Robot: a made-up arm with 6 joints. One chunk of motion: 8 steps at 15 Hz.
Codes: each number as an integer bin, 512 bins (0 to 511) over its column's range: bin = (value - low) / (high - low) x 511, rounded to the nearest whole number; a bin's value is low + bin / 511 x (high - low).
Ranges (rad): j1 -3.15..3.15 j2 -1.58..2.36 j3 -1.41..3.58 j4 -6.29..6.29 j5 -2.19..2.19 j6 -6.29..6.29
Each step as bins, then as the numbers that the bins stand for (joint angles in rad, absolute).
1 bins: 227 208 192 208 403 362
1 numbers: -0.3514 0.0238 0.4649 -1.1694 1.2643 2.6219
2 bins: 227 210 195 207 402 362
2 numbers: -0.3514 0.0392 0.4942 -1.1940 1.2557 2.6219
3 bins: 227 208 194 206 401 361
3 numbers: -0.3514 0.0238 0.4844 -1.2186 1.2471 2.5972
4 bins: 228 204 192 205 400 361
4 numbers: -0.3390 -0.0071 0.4649 -1.2432 1.2386 2.5972
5 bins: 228 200 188 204 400 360
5 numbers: -0.3390 -0.0379 0.4259 -1.2678 1.2386 2.5726
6 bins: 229 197 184 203 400 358
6 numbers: -0.3267 -0.0611 0.3868 -1.2925 1.2386 2.5234
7 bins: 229 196 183 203 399 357
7 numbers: -0.3267 -0.0688 0.3770 -1.2925 1.2300 2.4988
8 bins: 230 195 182 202 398 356
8 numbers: -0.3144 -0.0765 0.3673 -1.3171 1.2214 2.4741
